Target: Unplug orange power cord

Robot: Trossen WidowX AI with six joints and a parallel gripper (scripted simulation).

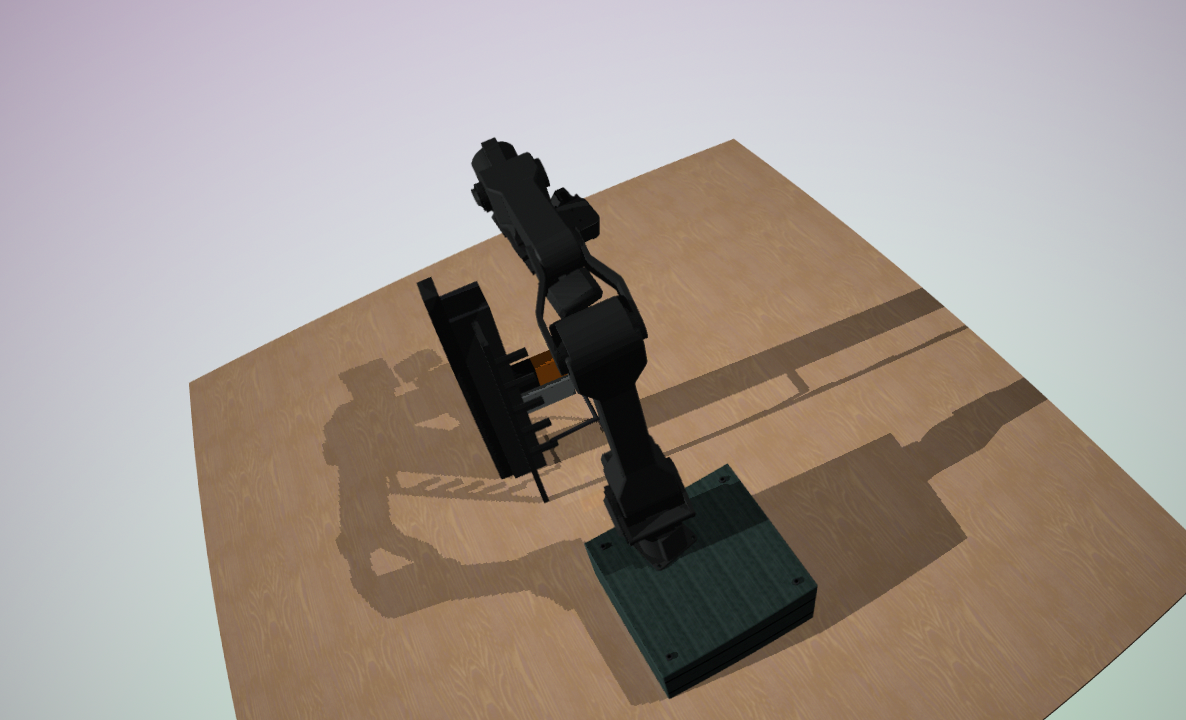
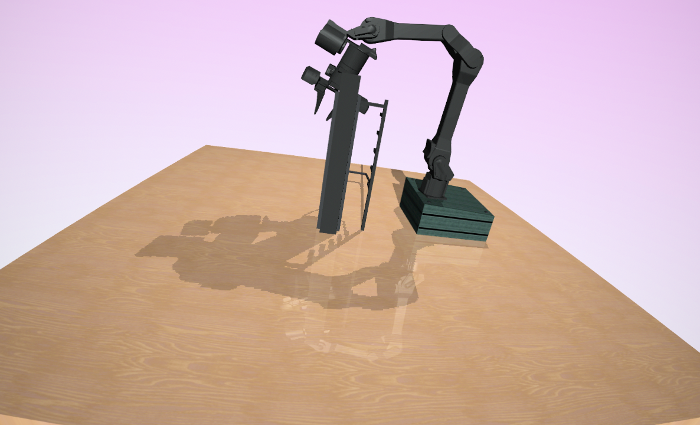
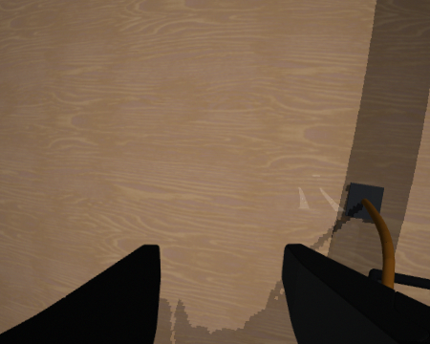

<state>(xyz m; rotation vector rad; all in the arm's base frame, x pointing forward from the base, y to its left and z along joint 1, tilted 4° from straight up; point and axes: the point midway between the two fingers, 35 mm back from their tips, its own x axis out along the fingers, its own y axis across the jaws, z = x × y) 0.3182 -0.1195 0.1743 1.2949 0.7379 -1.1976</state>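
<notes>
Right now my gripper tip is 4 cm past the orange plug, 9 cm to the right of it and 8 cm above it.
</notes>
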